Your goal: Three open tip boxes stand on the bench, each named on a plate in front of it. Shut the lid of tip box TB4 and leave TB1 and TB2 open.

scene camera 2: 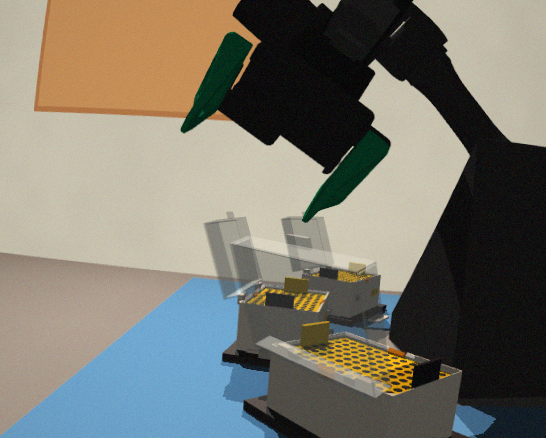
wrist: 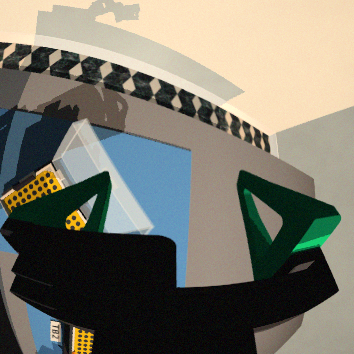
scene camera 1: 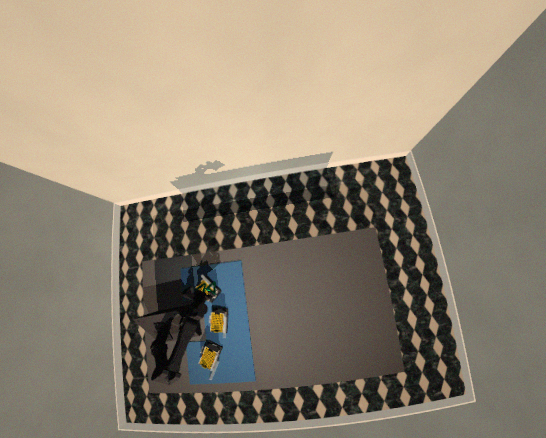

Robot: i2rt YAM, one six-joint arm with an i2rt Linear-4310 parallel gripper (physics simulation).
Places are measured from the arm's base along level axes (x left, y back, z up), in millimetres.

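Pixels of known places: gripper, fingertip midpoint: [scene camera 2: 246, 170] [wrist: 173, 177] [scene camera 1: 210, 282]; arm's base, link origin: [scene camera 1: 163, 331].
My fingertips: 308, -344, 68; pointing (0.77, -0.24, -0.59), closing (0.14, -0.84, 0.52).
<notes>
For each thing: its top centre in the pictures, then the offset to it from my fingertips, as dx, dy, dz. "*": a spot on its surface instead. Level surfaces: height alone.
- plate reading TB2, surface spot: [wrist: 55, 331] * -257, +77, -189
- third box, surface spot: [scene camera 2: 350, 297] * +38, +70, -66
- blue mat, surface height: dz -191
- grey-brown bench, surface height: dz -194
Three tip boxes with yellow perforated racks stand in a row, clear lids raised. The middle one [scene camera 1: 217, 322] [scene camera 2: 287, 325] [wrist: 84, 342] has a plate reading TB2 [wrist: 55, 331] beside it in the wrist view. The box nearest scene camera 2 [scene camera 2: 357, 405] [wrist: 37, 190] has its lid [scene camera 2: 280, 247] [wrist: 117, 185] standing open. The third box [scene camera 1: 209, 357] [scene camera 2: 350, 297] is farthest from that camera. I cannot read the plates of the two outer boxes, so I cannot tell which is TB4. My gripper [scene camera 1: 206, 288] [scene camera 2: 244, 175] [wrist: 173, 177] is open and empty, tilted, above the nearest box and its lid.
The boxes stand on a blue mat [scene camera 1: 235, 350] [scene camera 2: 125, 370] [wrist: 172, 200] on the grey-brown bench [scene camera 1: 320, 300]. The black arm [scene camera 1: 185, 340] [scene camera 2: 450, 95] reaches over from the side opposite the raised lids. The other two raised lids [scene camera 2: 227, 255] [scene camera 2: 306, 240] stand behind the nearest lid.
</notes>
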